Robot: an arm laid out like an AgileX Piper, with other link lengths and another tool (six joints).
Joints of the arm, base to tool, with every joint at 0 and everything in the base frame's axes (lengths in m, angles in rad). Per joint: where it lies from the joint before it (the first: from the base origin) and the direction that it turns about. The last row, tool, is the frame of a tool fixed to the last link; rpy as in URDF.
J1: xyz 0 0 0.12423 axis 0 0 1
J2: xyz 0 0 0 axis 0 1 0
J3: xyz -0.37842 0 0.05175 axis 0 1 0
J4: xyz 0.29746 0 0.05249 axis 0.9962 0 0.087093
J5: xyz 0 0 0 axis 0 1 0
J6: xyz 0.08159 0 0.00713 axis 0.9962 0 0.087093
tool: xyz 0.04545 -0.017 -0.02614 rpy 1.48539 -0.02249 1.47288
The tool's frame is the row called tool.
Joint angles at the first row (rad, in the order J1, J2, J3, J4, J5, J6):
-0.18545, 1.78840, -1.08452, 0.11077, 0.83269, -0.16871
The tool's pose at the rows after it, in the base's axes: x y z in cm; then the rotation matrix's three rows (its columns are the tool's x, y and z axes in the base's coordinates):
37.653 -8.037 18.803; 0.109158 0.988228 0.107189; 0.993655 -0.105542 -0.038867; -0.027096 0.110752 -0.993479
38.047 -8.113 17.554; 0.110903 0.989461 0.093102; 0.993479 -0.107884 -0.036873; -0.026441 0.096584 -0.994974
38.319 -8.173 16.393; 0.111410 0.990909 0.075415; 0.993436 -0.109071 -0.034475; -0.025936 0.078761 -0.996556
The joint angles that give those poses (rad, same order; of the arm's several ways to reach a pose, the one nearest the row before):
-0.18544, 1.82289, -1.08452, 0.11077, 0.81774, -0.16869
-0.18544, 1.85446, -1.08450, 0.11177, 0.80030, -0.16870
-0.18544, 1.88372, -1.08453, 0.11176, 0.78888, -0.16870

